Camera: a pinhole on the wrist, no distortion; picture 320 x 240 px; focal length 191.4 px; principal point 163.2 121.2 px. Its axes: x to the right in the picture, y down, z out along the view. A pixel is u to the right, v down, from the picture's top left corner.
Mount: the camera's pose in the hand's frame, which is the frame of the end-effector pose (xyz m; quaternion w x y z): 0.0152 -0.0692 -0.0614 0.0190 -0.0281 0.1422 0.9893
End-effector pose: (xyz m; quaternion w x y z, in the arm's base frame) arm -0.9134 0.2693 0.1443 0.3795 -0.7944 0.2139 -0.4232
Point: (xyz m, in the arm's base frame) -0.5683 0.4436 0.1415
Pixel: 122 198
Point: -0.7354 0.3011 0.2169
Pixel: 46 186
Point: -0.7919 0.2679 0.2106
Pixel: 28 150
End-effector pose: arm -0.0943 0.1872 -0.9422 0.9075 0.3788 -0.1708 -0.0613
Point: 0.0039 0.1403 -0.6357
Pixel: 54 12
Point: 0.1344 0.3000 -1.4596
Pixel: behind the camera
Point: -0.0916 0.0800 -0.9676
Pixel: 137 224
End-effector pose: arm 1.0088 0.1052 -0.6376 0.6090 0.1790 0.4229 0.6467
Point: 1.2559 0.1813 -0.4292
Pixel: 177 139
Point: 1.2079 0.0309 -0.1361
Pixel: 247 66
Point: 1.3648 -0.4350 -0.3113
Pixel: outside the picture
